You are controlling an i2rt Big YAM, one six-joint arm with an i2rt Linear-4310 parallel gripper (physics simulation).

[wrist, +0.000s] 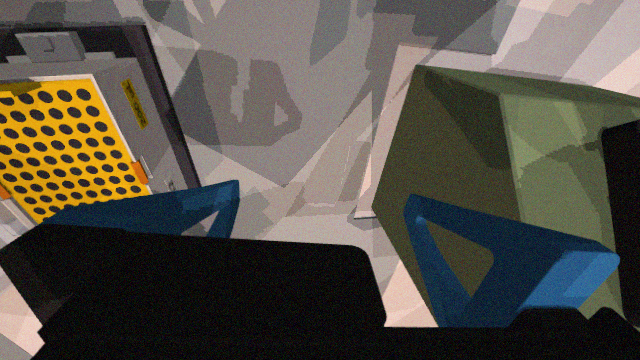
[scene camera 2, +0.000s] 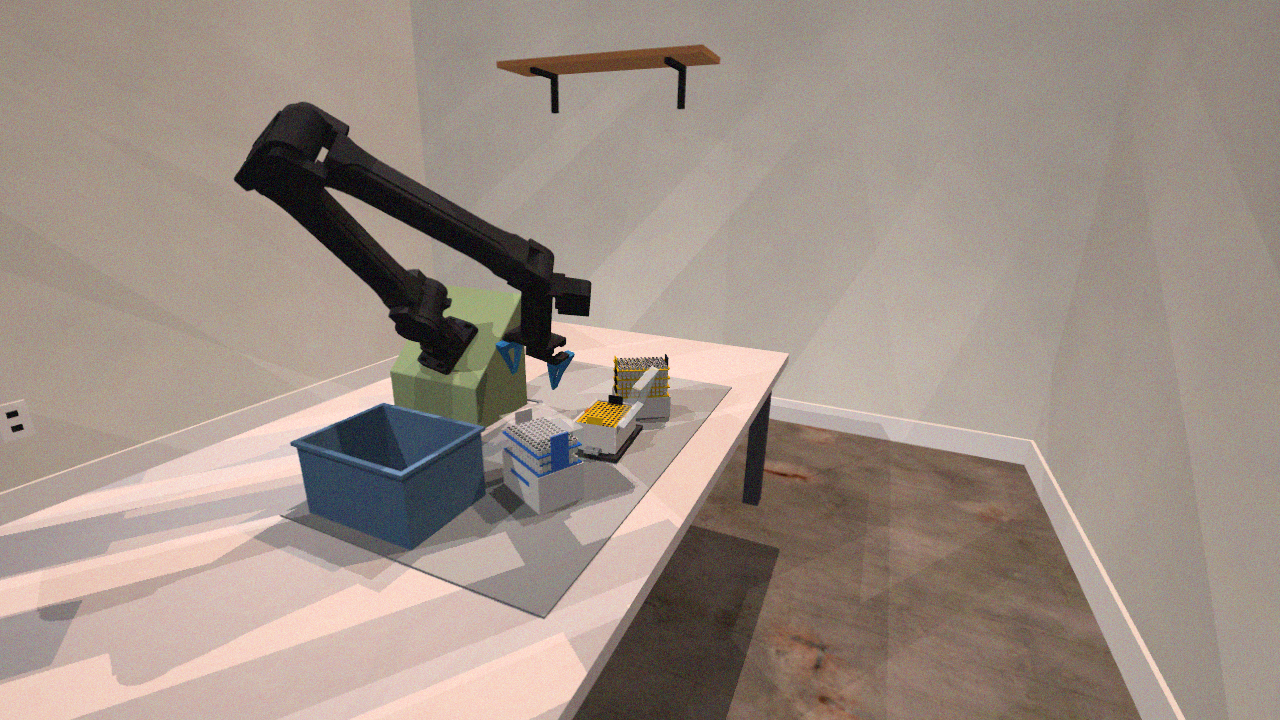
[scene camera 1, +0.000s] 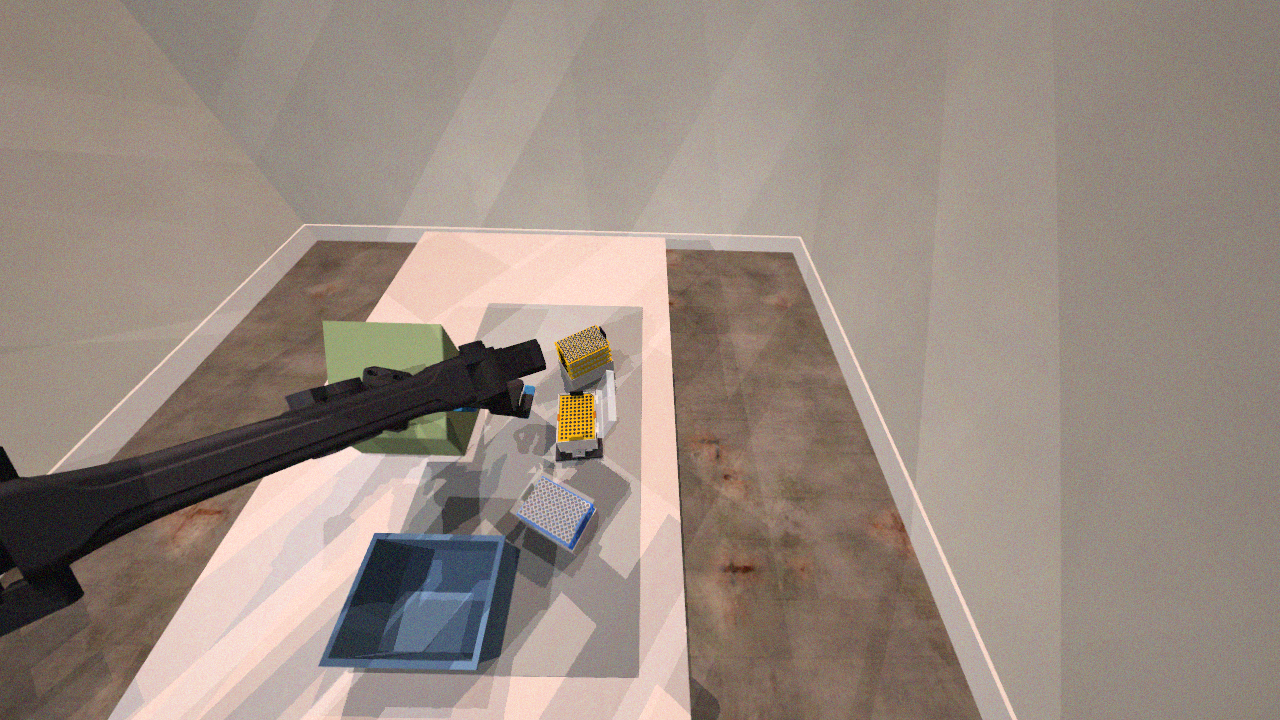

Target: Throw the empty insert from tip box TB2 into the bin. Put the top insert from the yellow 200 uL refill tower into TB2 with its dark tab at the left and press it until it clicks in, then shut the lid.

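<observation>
TB2 [scene camera 1: 577, 446] [scene camera 2: 605, 439] [wrist: 117, 85] is a pale tip box on a dark base, with its lid [scene camera 1: 611, 395] [scene camera 2: 644, 383] standing open. A yellow insert [scene camera 1: 577, 413] [scene camera 2: 604, 414] [wrist: 60, 145] with rows of empty holes sits in it. The yellow refill tower [scene camera 1: 584, 353] [scene camera 2: 641, 377] stands behind TB2, stacked with tips, with dark tabs at its ends. The bin [scene camera 1: 503, 582] [scene camera 2: 411, 505] is a blue open box, empty inside. My gripper [scene camera 1: 497, 402] [scene camera 2: 534, 379] [wrist: 325, 197] is open and empty, above the mat between TB2 and the green block.
A blue-and-white tip tower [scene camera 1: 554, 508] [scene camera 2: 542, 474] stands between TB2 and the bin. A green sloped block [scene camera 1: 393, 349] [scene camera 2: 483, 313] [wrist: 445, 150] stands beside my gripper. A grey mat [scene camera 1: 617, 649] [scene camera 2: 537, 586] lies under the boxes. A wooden shelf [scene camera 2: 608, 60] hangs on the wall.
</observation>
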